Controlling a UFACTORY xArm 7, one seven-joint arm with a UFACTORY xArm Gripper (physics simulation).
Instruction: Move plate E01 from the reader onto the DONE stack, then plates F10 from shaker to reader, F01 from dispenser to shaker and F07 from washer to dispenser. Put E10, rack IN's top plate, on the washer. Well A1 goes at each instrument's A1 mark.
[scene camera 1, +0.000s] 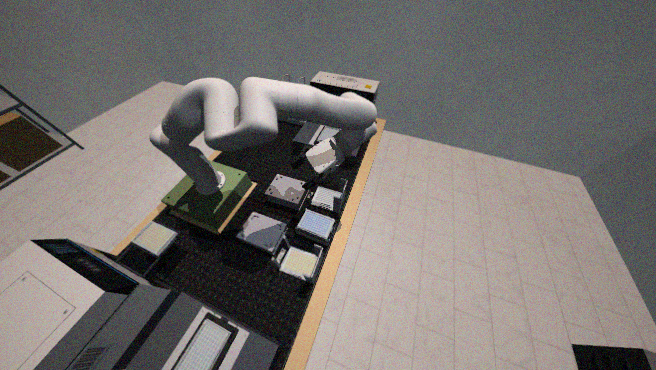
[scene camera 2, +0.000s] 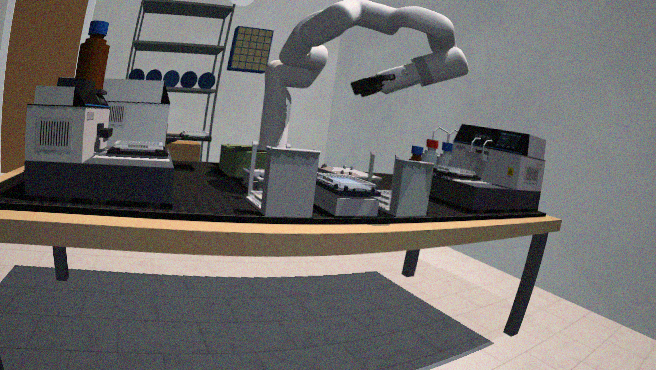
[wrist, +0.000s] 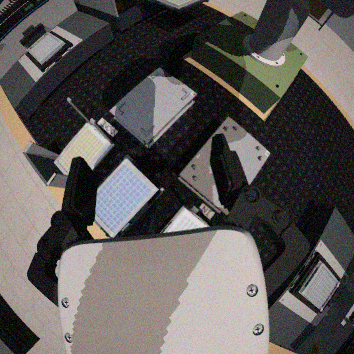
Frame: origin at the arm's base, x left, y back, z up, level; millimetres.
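Where they show: gripper, between the fingertips: (scene camera 1: 298, 177) (scene camera 2: 356, 90) (wrist: 147, 156); arm's base, origin of its link: (scene camera 1: 211, 183) (wrist: 263, 50).
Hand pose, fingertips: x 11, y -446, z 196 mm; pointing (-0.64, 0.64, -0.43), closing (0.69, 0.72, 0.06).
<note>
Each offset is from my fingertips to the centre of the thing. "pt": to the spot under its first point.
My gripper (scene camera 2: 354, 88) (wrist: 147, 156) is open and empty, high above the racks. A pale yellow plate @[dz -159, dx -295, dy +449 mm] (scene camera 1: 155, 237) (scene camera 2: 195, 134) lies on the reader's extended tray. A blue plate @[dz -211, dx -46, dy -69 mm] (scene camera 1: 316, 223) (scene camera 2: 346, 182) (wrist: 126, 196) sits on the shaker @[pt dz -250, dx -70, dy -138 mm] (scene camera 2: 350, 206), between the racks. The DONE stack's top plate @[dz -258, dx -196, dy -60 mm] (scene camera 1: 299, 262) (wrist: 84, 148) is yellow. Rack IN's white top plate @[dz -245, dx +106, dy -71 mm] (scene camera 1: 326, 198) (wrist: 186, 221) is partly hidden by the gripper body in the wrist view. A pale plate @[dz -174, dx -505, dy +86 mm] (scene camera 1: 205, 345) (scene camera 2: 137, 146) (wrist: 48, 48) is on the dispenser @[dz -68, dx -583, dy +92 mm] (scene camera 2: 55, 131). Another plate @[dz -175, dx +446, dy +32 mm] (scene camera 1: 328, 133) (scene camera 2: 456, 172) (wrist: 318, 283) is on the washer @[dz -138, dx +574, dy +26 mm] (scene camera 2: 517, 167).
A grey platform with corner brackets @[dz -250, dx -131, dy +145 mm] (scene camera 1: 262, 232) (wrist: 162, 102) and a platform with pegs @[dz -238, dx +78, dy +126 mm] (scene camera 1: 286, 190) (wrist: 252, 152) lie beside the racks. The arm stands on a green base (scene camera 1: 237, 177) (wrist: 262, 82). Upright rack walls (scene camera 2: 290, 182) (scene camera 2: 414, 189) flank the shaker. Bottles stand by the washer.
</note>
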